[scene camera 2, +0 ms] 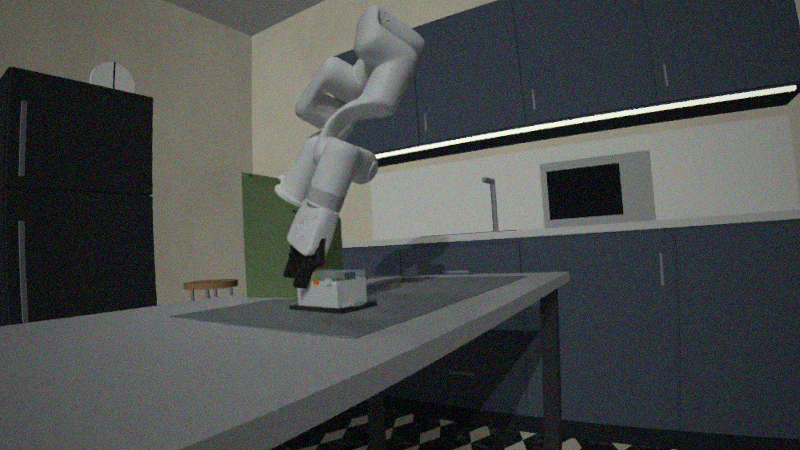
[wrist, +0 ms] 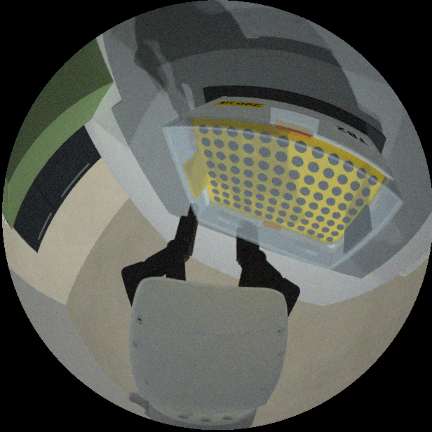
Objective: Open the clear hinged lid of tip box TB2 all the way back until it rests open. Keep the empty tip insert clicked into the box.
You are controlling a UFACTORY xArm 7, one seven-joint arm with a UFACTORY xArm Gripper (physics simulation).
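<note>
Tip box TB2 is a white box on a dark base. Its clear lid lies over the top and looks closed, with a clear tab on the side by the label. The yellow insert with rows of holes sits level inside, seen through the lid. My gripper is at the box's side opposite the label, fingers apart and partly spread, with nothing visibly clamped between them. In the wrist view the right fingertip shows through the clear lid; its exact contact is hidden.
The box stands on a dark grey mat on the light table. A green panel stands behind the table. A stool is beyond the left edge. The arm's shadow falls across the mat.
</note>
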